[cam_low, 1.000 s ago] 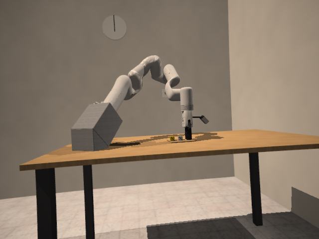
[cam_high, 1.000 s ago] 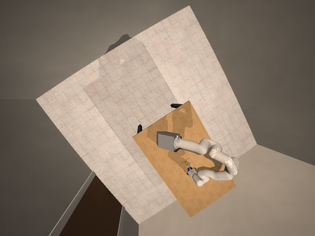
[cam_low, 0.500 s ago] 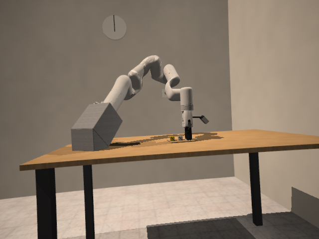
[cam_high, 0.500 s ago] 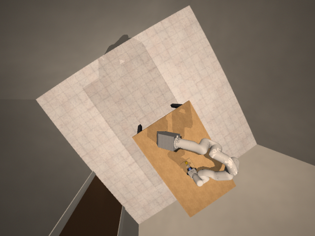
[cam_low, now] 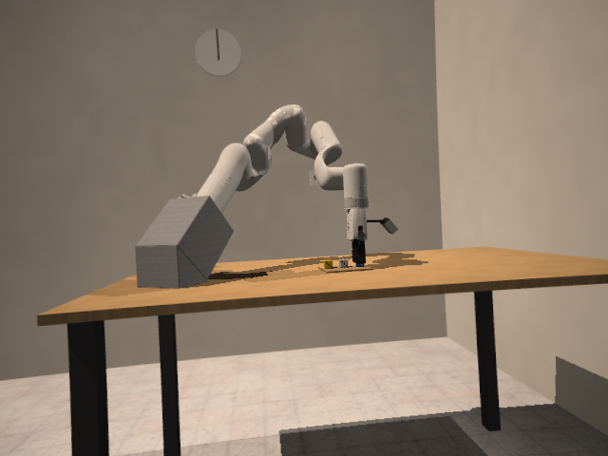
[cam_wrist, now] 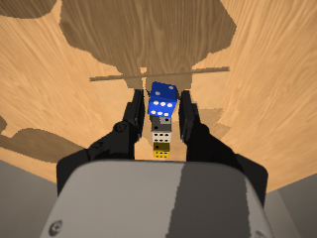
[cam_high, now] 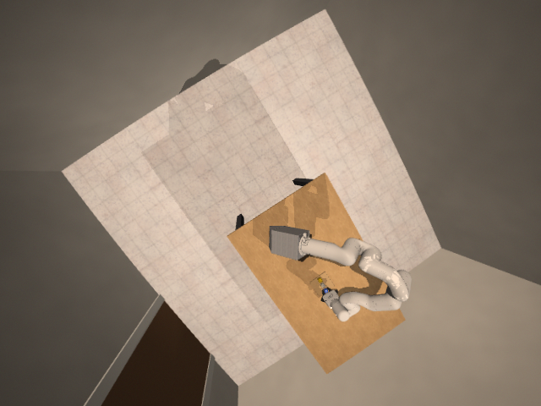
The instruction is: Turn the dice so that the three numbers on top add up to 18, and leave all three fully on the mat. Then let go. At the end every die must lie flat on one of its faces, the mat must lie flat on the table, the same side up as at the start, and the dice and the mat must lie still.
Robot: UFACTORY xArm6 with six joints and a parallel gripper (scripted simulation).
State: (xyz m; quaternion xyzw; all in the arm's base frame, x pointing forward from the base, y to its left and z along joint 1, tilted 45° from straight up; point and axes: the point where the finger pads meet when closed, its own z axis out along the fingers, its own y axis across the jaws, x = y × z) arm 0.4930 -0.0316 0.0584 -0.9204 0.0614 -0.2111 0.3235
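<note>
The blue die lies 2 cm below my hand. Round my hand: white die: 5 cm behind, 2 cm below; yellow die: 10 cm behind, 2 cm below; tan mat: 5 cm behind, 3 cm below.
</note>
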